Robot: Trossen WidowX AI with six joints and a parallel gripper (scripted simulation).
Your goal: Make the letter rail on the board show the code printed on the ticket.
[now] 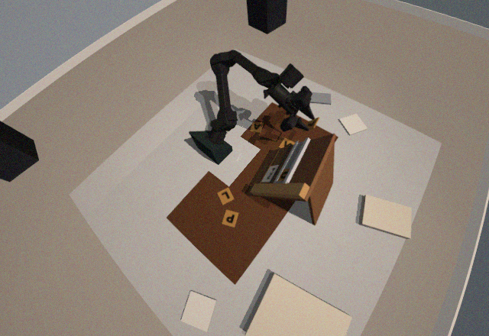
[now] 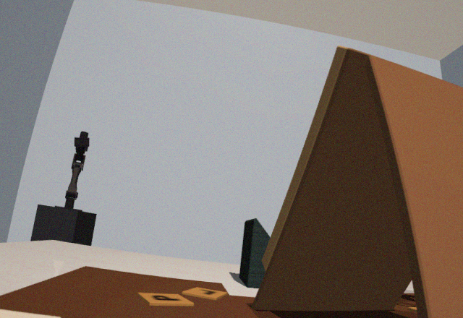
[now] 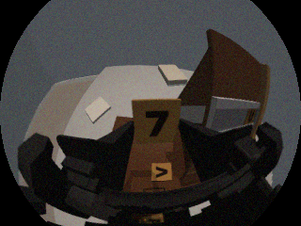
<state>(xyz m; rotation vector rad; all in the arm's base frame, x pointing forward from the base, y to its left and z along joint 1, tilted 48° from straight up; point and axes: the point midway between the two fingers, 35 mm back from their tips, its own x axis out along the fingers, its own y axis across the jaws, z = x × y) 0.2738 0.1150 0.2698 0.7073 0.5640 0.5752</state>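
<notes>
My gripper tip is 23 cm to the left of the white ticket, 9 cm above it and 1 cm short of it. From my gripper tip the other things lie so: letter tile: right at my gripper tip; brown mat: 25 cm to the right, 18 cm below, 9 cm behind; grey slab: 29 cm to the left, 18 cm below, 15 cm behind.
</notes>
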